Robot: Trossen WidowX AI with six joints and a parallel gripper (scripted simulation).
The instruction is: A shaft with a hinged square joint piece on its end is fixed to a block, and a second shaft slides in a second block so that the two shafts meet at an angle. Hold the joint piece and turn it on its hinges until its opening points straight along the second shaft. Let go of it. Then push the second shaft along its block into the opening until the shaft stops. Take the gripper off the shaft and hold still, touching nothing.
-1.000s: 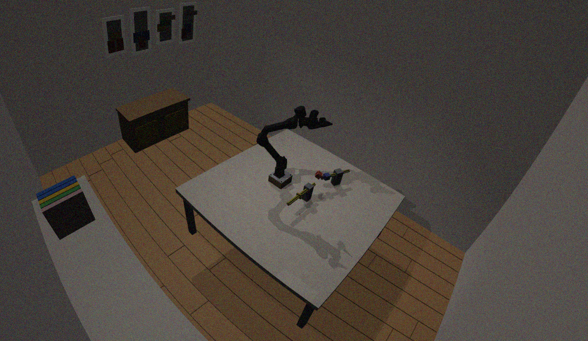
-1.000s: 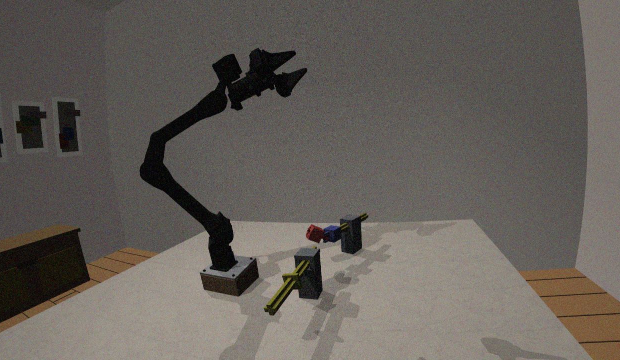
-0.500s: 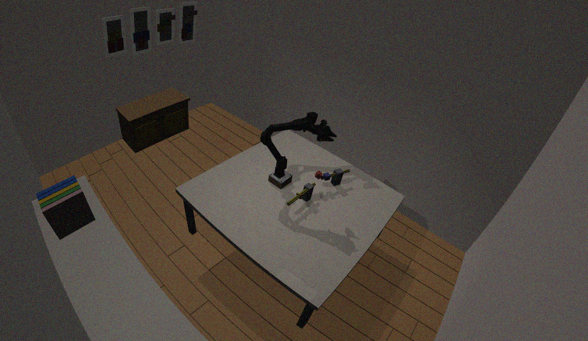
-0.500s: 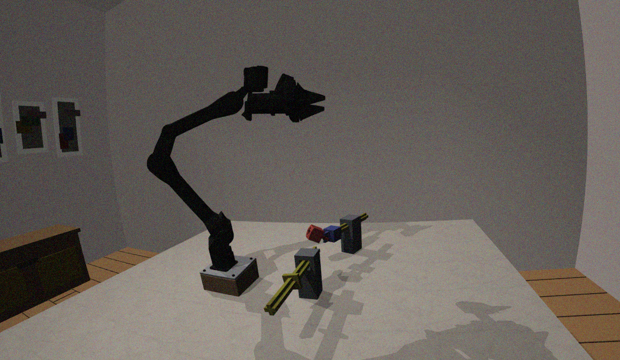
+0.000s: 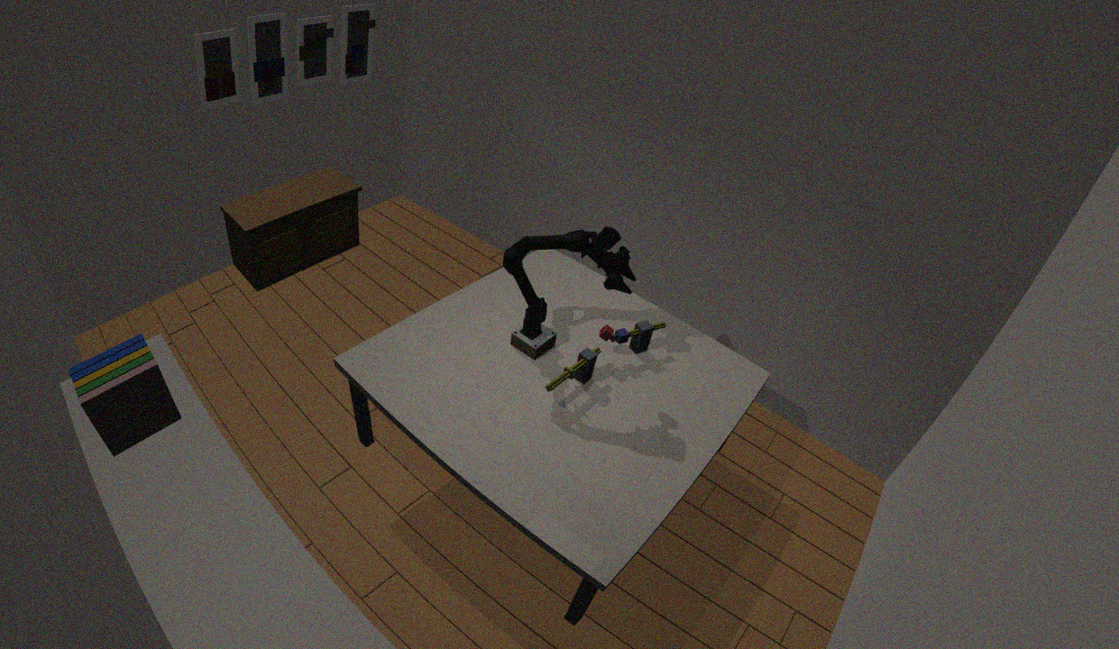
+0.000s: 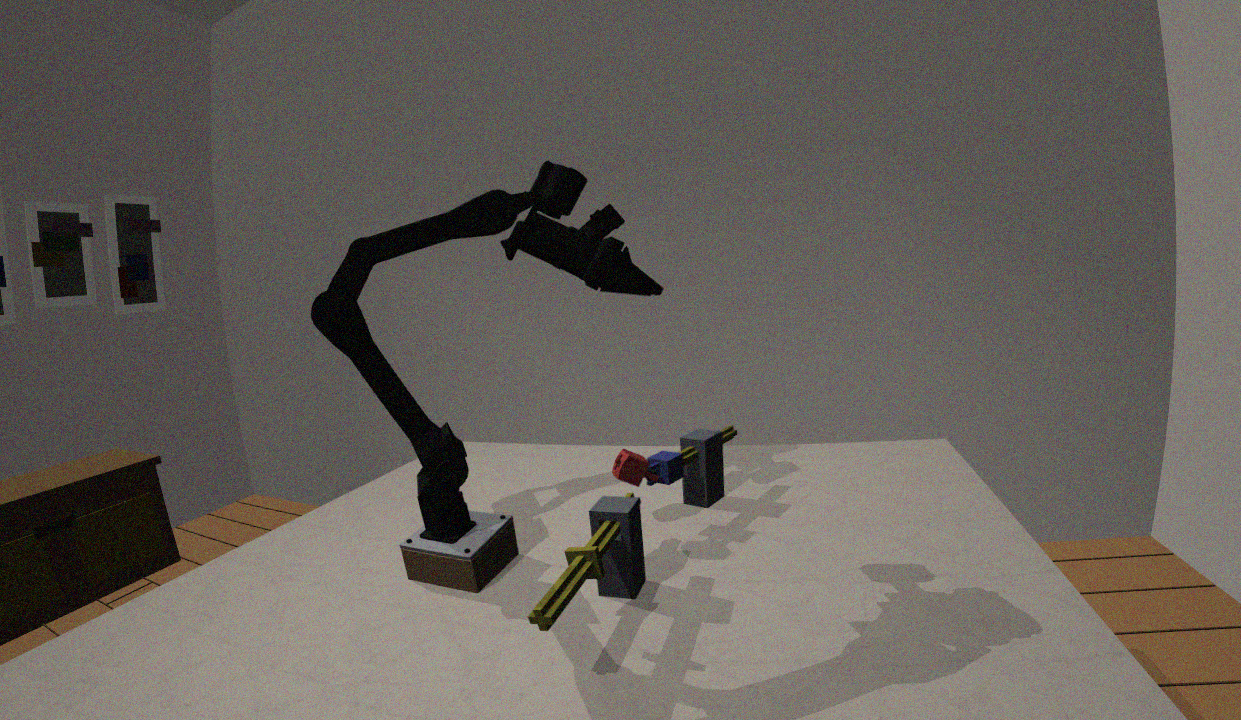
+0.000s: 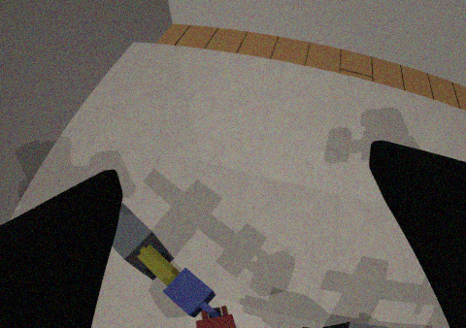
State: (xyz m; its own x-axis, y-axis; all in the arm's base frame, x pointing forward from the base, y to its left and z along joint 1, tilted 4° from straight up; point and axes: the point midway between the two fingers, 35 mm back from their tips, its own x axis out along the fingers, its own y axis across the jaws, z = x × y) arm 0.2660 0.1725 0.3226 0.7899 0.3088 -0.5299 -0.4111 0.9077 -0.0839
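My gripper tip is now 260 mm above the red square joint piece, 60 mm past it and 10 mm to the right of it.
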